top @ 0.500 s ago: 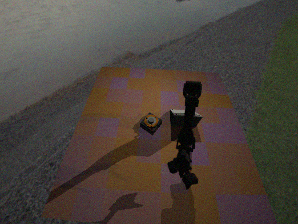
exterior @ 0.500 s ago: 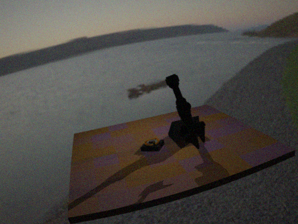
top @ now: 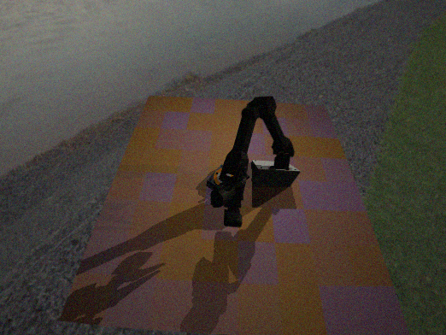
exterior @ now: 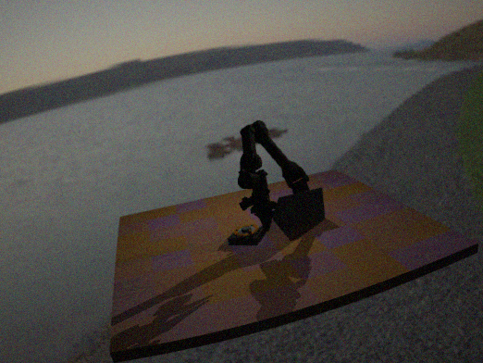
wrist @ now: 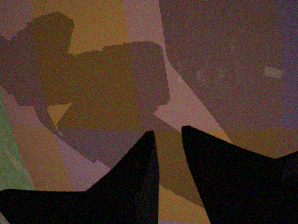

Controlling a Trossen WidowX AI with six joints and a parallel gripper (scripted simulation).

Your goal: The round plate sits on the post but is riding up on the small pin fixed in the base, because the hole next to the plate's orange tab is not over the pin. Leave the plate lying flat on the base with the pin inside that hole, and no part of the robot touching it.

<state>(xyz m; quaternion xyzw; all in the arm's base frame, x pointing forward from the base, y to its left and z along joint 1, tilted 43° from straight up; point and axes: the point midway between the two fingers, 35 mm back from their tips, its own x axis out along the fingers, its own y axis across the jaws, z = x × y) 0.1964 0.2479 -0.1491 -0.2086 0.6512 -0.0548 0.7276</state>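
The round plate lies 21 cm to the right of my gripper tip, 7 cm below it and 6 cm ahead of it. Round my gripper tip: square grey base: 23 cm to the right, 8 cm below, 6 cm ahead.
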